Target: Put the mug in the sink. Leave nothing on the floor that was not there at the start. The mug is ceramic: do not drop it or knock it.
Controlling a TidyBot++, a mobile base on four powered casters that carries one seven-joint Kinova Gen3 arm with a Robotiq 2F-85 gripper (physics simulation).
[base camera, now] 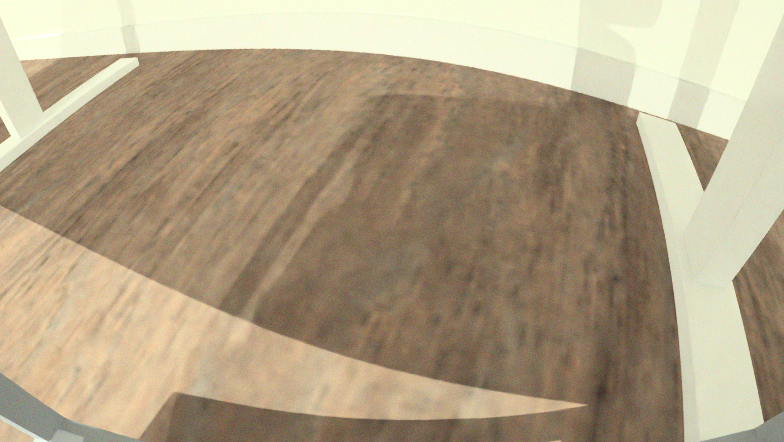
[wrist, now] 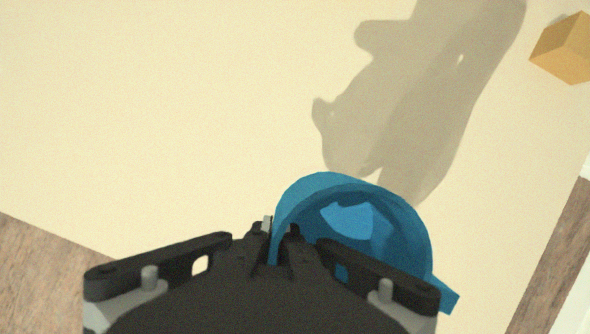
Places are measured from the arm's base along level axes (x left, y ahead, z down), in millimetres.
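Where they show: gripper, fingertip midpoint: point(wrist: 275, 228).
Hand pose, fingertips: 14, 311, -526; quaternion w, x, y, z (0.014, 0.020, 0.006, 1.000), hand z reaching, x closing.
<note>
Things, the pixels of their top centre, and the offset from my fingertips, as dx, dy, dz. "spot": a spot on its surface instead. Level surfaces: height alone.
- blue mug, middle of its top: point(wrist: 378, 280) -59, -5, -53
- pale table top, its level: dz +202
- orange-yellow block, surface spot: point(wrist: 565, 50) spot: -395, +262, +156
- wooden floor, its level: dz +922
A blue mug point(wrist: 350, 225) shows at the lower middle of the wrist view, its open mouth facing the camera and its handle at the lower right. My gripper point(wrist: 275, 228) is shut on the mug's wall at its left side, with one finger outside and one inside the mug. The mug is held above a pale table top point(wrist: 150, 125), and a shadow of the arm falls on that surface. The sink does not show in either view. The base camera view does not show the mug or the gripper.
An orange-yellow block point(wrist: 565, 50) is at the upper right of the wrist view. In the base camera view, white legs with floor bars stand at the left point(base camera: 76, 107) and right point(base camera: 713, 340), and a pale wall point(base camera: 329, 32) runs behind the wooden floor point(base camera: 384, 219).
</note>
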